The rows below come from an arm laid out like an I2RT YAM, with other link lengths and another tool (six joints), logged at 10 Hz.
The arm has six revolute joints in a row. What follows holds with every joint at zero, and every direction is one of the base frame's.
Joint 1 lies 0.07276 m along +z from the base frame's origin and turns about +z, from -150 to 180 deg.
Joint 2 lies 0.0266 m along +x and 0.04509 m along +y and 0.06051 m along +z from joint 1 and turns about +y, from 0 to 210 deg.
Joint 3 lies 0.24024 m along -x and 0.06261 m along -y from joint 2 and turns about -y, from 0 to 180 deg.
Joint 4 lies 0.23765 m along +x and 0.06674 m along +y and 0.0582 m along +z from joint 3 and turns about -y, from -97 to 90 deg.
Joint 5 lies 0.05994 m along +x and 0.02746 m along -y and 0.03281 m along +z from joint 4 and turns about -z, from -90 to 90 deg.
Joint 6 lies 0.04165 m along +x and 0.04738 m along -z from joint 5 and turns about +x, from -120 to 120 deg.
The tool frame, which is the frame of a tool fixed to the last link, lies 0.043 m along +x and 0.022 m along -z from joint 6; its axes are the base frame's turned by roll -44.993, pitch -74.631 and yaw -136.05 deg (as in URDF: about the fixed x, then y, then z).
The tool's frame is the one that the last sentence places.
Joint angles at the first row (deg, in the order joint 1, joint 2, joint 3, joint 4, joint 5, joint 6):
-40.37, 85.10, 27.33, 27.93, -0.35, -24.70
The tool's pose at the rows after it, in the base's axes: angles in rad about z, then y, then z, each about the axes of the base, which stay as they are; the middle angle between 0 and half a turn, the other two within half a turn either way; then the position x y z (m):
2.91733 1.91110 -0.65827 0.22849 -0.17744 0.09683
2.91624 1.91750 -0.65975 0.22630 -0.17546 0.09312
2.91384 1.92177 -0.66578 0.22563 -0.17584 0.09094
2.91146 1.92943 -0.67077 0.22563 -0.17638 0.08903
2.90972 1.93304 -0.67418 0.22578 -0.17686 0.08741
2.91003 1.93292 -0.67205 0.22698 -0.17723 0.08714
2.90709 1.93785 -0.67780 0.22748 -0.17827 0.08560
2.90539 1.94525 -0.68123 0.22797 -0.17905 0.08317
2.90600 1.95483 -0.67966 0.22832 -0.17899 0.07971
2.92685 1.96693 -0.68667 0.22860 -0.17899 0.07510
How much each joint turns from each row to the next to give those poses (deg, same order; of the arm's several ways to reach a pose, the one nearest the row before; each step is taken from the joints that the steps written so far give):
0.12, 0.68, -0.46, 0.78, 0.59, 0.00
0.06, 0.22, -0.82, 0.68, 0.15, 0.00
-0.06, 0.53, -0.12, 0.40, 0.27, 0.00
0.00, 0.60, 0.17, 0.01, 0.28, 0.00
0.00, 0.56, 0.08, 0.27, 0.19, 0.00
0.09, 0.36, 0.25, 0.12, -0.03, 0.00
0.00, 0.69, 0.29, 0.12, 0.31, 0.00
0.00, 0.87, 0.25, 0.19, 0.19, 0.00
0.04, 0.98, 0.10, 0.34, -0.04, 0.00
-0.03, 1.28, 0.18, 0.34, 0.09, 1.37

